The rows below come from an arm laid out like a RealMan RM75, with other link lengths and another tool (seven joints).
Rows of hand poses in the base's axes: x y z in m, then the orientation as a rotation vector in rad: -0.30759, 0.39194, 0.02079, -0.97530, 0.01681, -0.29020; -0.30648, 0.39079, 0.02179, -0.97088, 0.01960, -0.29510; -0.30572, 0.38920, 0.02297, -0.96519, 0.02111, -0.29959; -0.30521, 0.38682, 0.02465, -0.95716, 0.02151, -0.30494; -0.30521, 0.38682, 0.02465, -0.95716, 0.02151, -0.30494; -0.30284, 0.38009, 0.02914, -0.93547, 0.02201, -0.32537; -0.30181, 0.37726, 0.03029, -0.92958, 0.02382, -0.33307; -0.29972, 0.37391, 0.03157, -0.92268, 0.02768, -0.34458; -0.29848, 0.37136, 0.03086, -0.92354, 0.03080, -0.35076; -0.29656, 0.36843, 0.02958, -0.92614, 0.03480, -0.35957; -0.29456, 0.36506, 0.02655, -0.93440, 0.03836, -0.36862; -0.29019, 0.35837, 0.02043, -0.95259, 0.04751, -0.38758; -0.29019, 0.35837, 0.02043, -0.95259, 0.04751, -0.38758; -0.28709, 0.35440, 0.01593, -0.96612, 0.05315, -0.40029; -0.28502, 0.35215, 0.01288, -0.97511, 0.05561, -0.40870
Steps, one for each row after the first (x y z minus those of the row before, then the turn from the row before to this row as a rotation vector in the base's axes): 0.00111, -0.00115, 0.00100, 0.00446, -0.00045, -0.00525; 0.00076, -0.00159, 0.00118, 0.00556, -0.00152, -0.00429; 0.00051, -0.00238, 0.00168, 0.00767, -0.00316, -0.00445; 0.00000, 0.00000, 0.00000, 0.00000, 0.00000, 0.00000; 0.00237, -0.00673, 0.00449, 0.02025, -0.01166, -0.01694; 0.00103, -0.00283, 0.00115, 0.00560, -0.00268, -0.00719; 0.00209, -0.00335, 0.00128, 0.00665, -0.00273, -0.01133; 0.00124, -0.00255, -0.00071, -0.00076, 0.00016, -0.00671; 0.00192, -0.00293, -0.00128, -0.00250, 0.00008, -0.00942; 0.00200, -0.00337, -0.00303, -0.00815, 0.00057, -0.00964; 0.00437, -0.00669, -0.00612, -0.01769, 0.00277, -0.02093; 0.00000, 0.00000, 0.00000, 0.00000, 0.00000, 0.00000; 0.00310, -0.00397, -0.00450, -0.01327, 0.00169, -0.01384; 0.00207, -0.00225, -0.00305, -0.00905, 0.00007, -0.00859
